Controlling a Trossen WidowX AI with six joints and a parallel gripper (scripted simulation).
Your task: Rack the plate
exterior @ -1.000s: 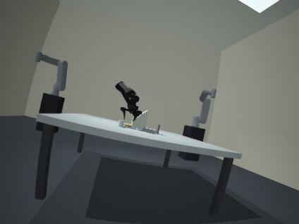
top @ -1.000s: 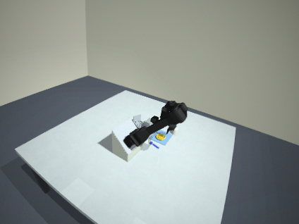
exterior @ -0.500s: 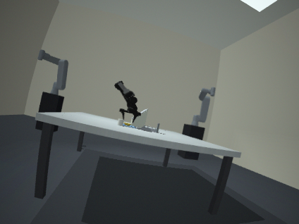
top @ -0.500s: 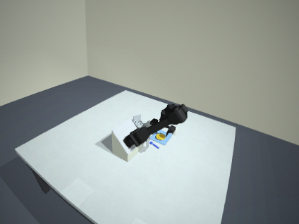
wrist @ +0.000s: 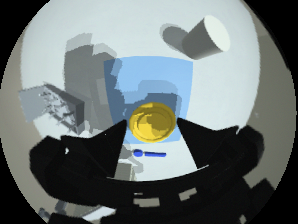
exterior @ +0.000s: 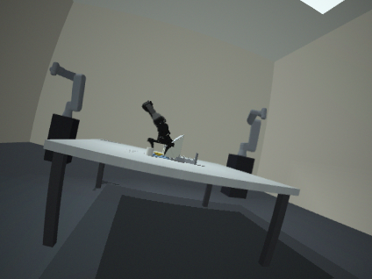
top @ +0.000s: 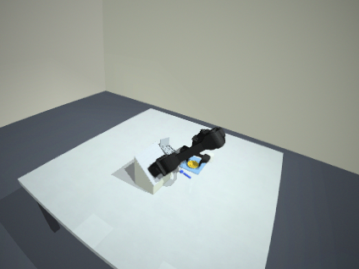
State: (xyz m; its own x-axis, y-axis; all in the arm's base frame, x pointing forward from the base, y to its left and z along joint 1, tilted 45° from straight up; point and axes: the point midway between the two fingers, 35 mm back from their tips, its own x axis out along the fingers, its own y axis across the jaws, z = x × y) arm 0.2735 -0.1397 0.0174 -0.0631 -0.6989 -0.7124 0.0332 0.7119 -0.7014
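Now: gripper tip 20 mm short of the light blue mat and 10 mm above it. Round my gripper tip: blue spoon: 100 mm behind, 10 mm to the left, 10 mm below; then small white cup: 120 mm ahead, 70 mm to the right, 10 mm above; then yellow plate: right at my gripper tip.
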